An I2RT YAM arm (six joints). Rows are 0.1 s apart.
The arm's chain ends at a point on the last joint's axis. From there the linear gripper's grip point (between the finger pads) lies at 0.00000 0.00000 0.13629 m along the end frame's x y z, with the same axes.
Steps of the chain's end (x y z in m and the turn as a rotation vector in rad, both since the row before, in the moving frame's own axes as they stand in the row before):
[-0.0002 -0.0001 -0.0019 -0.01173 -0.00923 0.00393]
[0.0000 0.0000 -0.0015 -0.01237 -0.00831 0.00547]
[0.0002 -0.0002 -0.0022 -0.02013 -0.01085 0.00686]
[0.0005 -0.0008 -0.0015 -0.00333 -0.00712 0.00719]
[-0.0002 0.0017 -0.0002 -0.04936 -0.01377 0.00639]
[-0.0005 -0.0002 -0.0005 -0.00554 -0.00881 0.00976]
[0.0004 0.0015 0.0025 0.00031 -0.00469 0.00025]
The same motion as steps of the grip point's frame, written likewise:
[-0.0015 0.0015 -0.0019 -0.01173 -0.00923 0.00393]
[-0.0011 0.0017 -0.0015 -0.01237 -0.00831 0.00547]
[-0.0013 0.0025 -0.0022 -0.02013 -0.01085 0.00686]
[-0.0005 -0.0003 -0.0015 -0.00333 -0.00712 0.00719]
[-0.0021 0.0084 -0.0004 -0.04936 -0.01377 0.00639]
[-0.0017 0.0005 -0.0005 -0.00554 -0.00881 0.00976]
[-0.0002 0.0015 0.0025 0.00031 -0.00469 0.00025]

